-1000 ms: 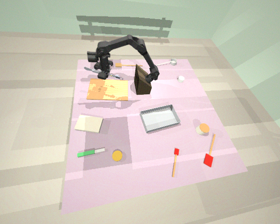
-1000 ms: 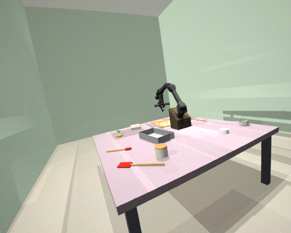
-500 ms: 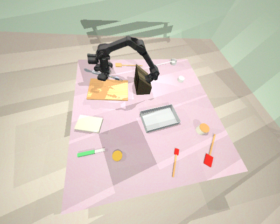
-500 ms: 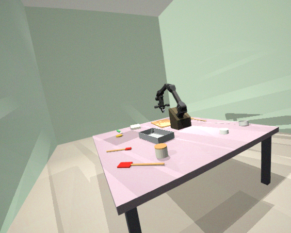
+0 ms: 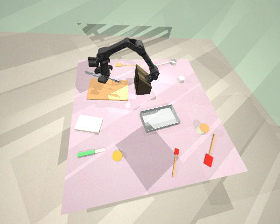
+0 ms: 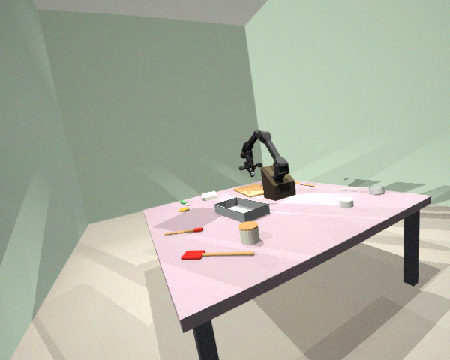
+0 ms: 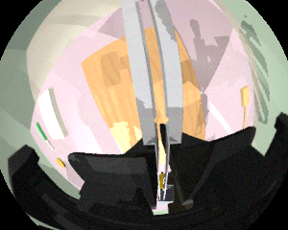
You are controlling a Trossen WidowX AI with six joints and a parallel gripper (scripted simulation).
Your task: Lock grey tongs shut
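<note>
The wooden board is 10 mm to the left of my gripper tip and 110 mm below it. Also, from my gripper tip: roasting tin 340 mm ahead, 430 mm to the left, 90 mm below; beige block 350 mm ahead, 140 mm to the right, 100 mm below; yellow disc 610 mm ahead, 60 mm to the left, 110 mm below.
</note>
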